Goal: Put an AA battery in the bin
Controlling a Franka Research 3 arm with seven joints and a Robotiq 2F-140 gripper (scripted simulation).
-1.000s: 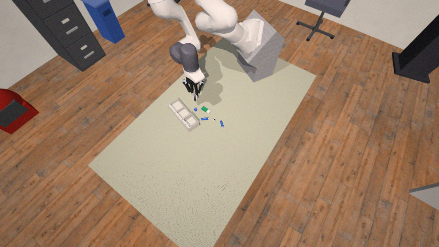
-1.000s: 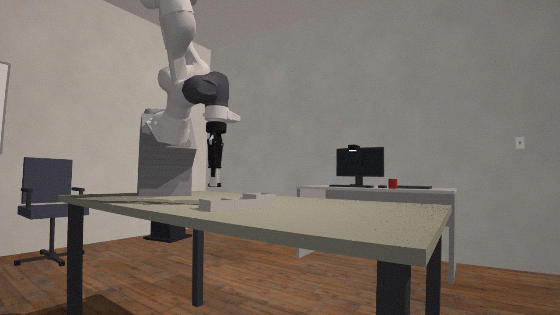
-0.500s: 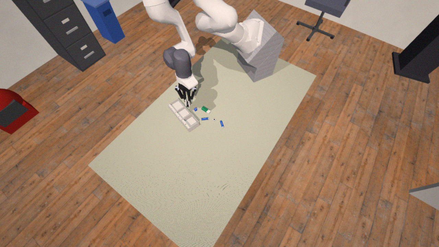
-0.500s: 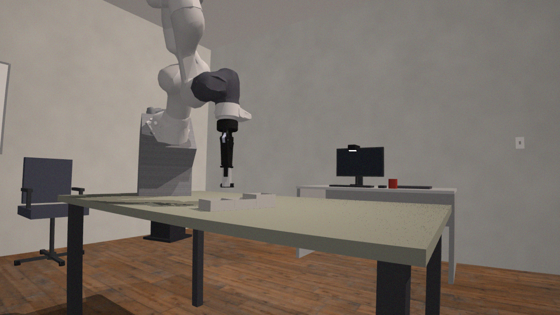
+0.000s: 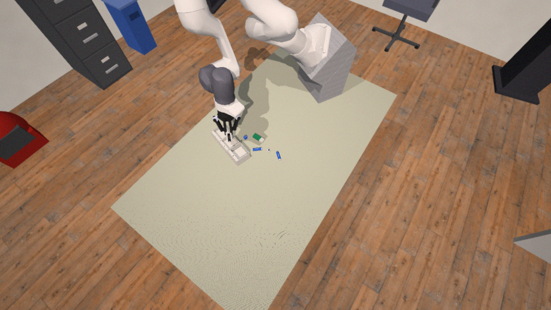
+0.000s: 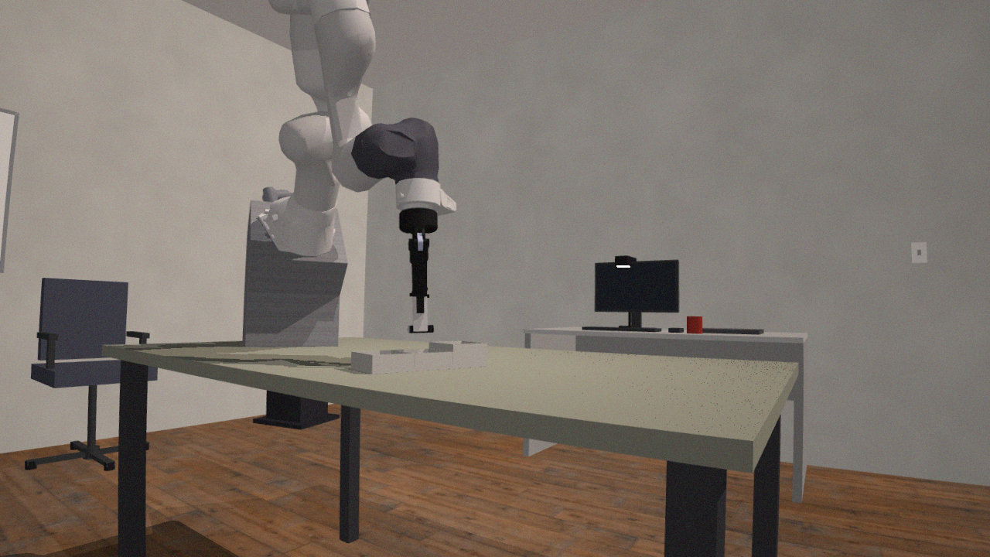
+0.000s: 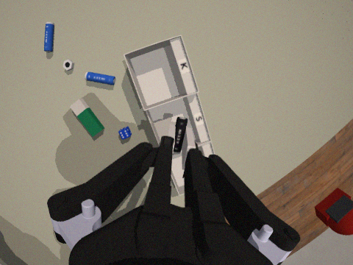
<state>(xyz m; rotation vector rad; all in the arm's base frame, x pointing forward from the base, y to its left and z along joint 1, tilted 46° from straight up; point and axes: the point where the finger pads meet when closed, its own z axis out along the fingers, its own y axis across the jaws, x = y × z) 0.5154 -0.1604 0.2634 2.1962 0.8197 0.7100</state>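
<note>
The black AA battery lies 30 mm below my hand. The rest, counted from my hand: bin tray: 10 mm ahead, 80 mm below; then white ring: 40 mm behind, 200 mm to the left, 100 mm below; then blue die: 70 mm behind, 50 mm to the left, 90 mm below.
</note>
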